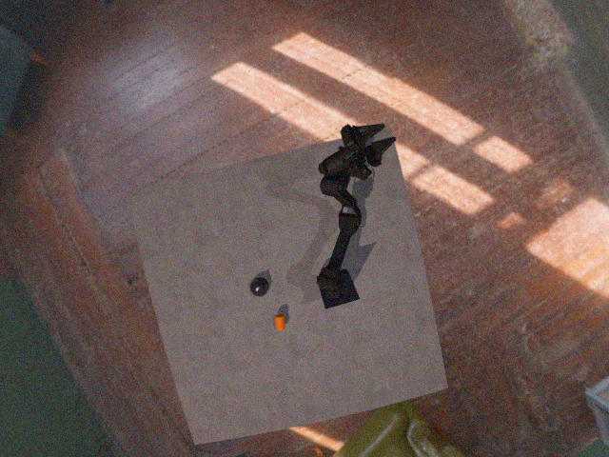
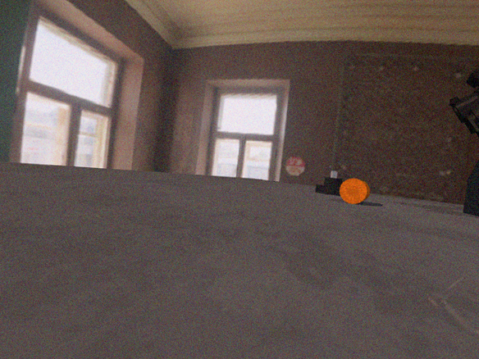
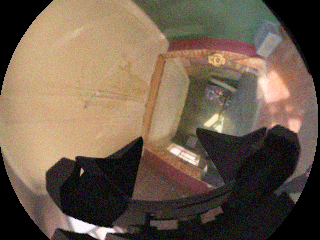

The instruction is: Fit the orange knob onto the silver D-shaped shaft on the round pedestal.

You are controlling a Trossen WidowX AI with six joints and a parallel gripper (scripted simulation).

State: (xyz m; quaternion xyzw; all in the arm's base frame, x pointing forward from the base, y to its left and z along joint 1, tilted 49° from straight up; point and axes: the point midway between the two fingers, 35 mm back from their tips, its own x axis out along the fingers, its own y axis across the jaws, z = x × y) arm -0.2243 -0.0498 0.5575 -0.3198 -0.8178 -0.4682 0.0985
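The orange knob is 550 mm ahead of my gripper tip, 550 mm to the left of it and 450 mm below it. Also, from my gripper tip: round pedestal (580 mm ahead, 350 mm to the left, 440 mm below).
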